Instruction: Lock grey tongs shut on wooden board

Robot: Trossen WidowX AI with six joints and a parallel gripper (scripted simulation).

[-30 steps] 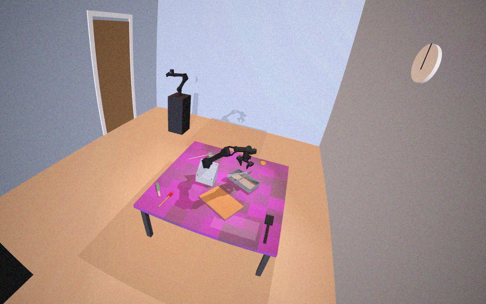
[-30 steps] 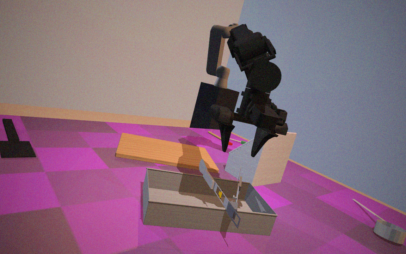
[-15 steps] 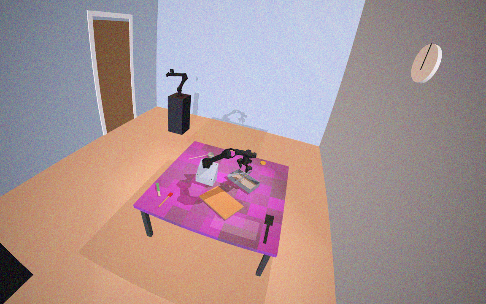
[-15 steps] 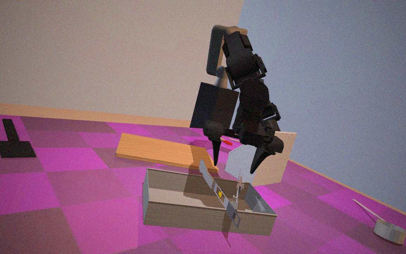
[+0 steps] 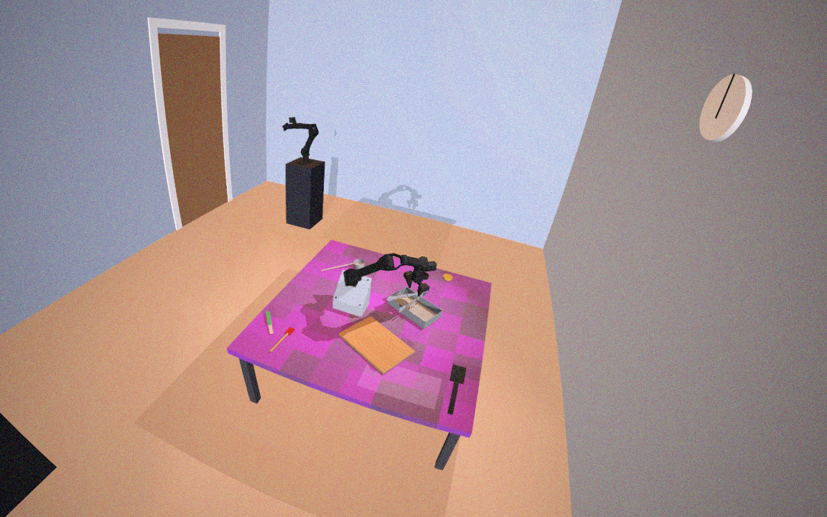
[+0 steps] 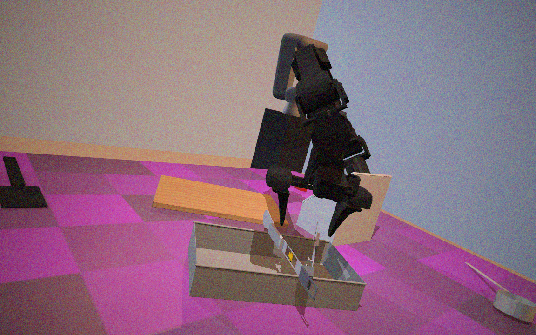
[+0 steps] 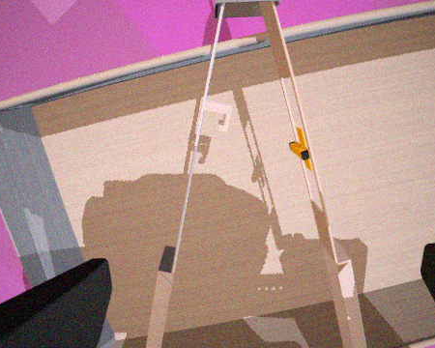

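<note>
Now: the lock piece 40 mm below my gripper tip, 30 mm ahead of it and 10 mm to the left of it. Also, from my gripper tip: wooden board: 400 mm to the right, 110 mm below, 100 mm behind; then black spatula: 530 mm to the right, 380 mm ahead, 110 mm below; then roasting tin: 80 mm below, 30 mm to the right, 30 mm ahead.
</note>
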